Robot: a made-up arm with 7 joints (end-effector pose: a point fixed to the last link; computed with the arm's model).
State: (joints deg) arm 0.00 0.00 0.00 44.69 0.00 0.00 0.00
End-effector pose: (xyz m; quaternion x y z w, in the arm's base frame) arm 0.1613 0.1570 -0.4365 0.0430 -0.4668 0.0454 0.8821
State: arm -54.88 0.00 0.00 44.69 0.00 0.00 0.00
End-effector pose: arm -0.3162 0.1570 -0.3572 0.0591 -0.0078 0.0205 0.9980
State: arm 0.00 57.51 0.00 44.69 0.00 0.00 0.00
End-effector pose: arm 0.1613 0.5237 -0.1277 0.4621 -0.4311 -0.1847 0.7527
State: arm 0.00 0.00 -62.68 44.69 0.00 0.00 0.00
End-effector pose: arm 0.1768 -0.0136 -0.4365 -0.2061 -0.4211 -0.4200 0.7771
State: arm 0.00 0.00 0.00 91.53 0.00 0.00 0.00
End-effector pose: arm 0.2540 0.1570 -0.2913 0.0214 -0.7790 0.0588 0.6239
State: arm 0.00 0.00 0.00 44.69 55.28 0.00 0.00
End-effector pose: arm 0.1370 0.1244 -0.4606 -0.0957 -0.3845 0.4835 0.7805
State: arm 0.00 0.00 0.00 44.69 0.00 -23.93 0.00
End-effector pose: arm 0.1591 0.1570 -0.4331 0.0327 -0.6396 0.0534 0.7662
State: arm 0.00 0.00 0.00 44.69 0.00 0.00 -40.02
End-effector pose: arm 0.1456 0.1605 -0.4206 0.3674 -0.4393 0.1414 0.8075
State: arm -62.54 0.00 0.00 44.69 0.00 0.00 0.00
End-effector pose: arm -0.3694 0.1570 -0.3114 0.0604 0.0589 0.0165 0.9963
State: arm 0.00 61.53 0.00 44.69 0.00 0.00 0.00
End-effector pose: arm 0.1613 0.5352 -0.0947 0.4882 -0.4244 -0.1997 0.7360
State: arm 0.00 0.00 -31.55 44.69 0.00 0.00 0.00
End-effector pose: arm 0.1931 0.0733 -0.4365 -0.0855 -0.4609 -0.1961 0.8613
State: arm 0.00 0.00 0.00 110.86 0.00 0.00 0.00
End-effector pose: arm 0.2532 0.1570 -0.2185 0.0112 -0.8727 0.0616 0.4843
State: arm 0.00 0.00 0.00 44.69 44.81 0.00 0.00
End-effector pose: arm 0.1397 0.1329 -0.4580 -0.0702 -0.4077 0.4062 0.8148
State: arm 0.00 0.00 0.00 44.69 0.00 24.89 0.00
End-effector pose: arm 0.1620 0.1570 -0.4407 0.0518 -0.2657 0.0351 0.9620
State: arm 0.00 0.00 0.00 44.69 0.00 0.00 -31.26
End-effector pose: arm 0.1491 0.1611 -0.4242 0.2988 -0.4501 0.1215 0.8327
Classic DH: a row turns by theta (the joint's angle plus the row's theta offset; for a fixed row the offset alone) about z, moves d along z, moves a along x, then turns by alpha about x. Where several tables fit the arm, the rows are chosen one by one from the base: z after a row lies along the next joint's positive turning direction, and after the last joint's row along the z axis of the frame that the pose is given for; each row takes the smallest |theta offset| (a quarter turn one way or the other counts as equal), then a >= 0, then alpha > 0; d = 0 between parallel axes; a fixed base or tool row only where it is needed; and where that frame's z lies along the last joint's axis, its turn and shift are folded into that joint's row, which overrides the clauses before.
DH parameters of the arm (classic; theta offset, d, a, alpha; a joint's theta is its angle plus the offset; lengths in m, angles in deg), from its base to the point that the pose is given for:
base (fixed): 0 0.063 -0.001 90
joint 1: -90 -0.059 0.011 -90
joint 2: -90 0.03 0 90
joint 3: 90 -0.309 0.011 90
joint 4: 0 -0.049 -0.026 -90
joint 5: 0 -0.209 -0.023 -90
joint 6: -90 0.02 0.012 90
joint 7: 83.08 -0.0053 0.0269 79.13
tool (fixed): -86.38 -0.0197 0 0

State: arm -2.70 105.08 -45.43 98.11 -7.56 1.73 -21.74
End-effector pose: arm 0.2528 0.3822 0.0435 0.3596 -0.4144 -0.7041 0.4508
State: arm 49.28 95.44 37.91 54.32 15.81 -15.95 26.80
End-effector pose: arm -0.0821 0.5167 0.2751 0.5861 -0.8005 -0.0605 0.1097
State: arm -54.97 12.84 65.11 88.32 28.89 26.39 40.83
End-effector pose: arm -0.2259 0.3812 -0.1819 0.1300 -0.4259 0.2947 0.8455
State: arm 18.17 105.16 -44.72 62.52 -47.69 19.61 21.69
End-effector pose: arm 0.2211 0.4858 0.1579 0.6068 0.1921 -0.6068 0.4761
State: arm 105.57 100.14 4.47 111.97 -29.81 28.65 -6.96
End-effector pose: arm -0.2057 0.2767 0.2508 -0.8477 0.3941 -0.2237 0.2757
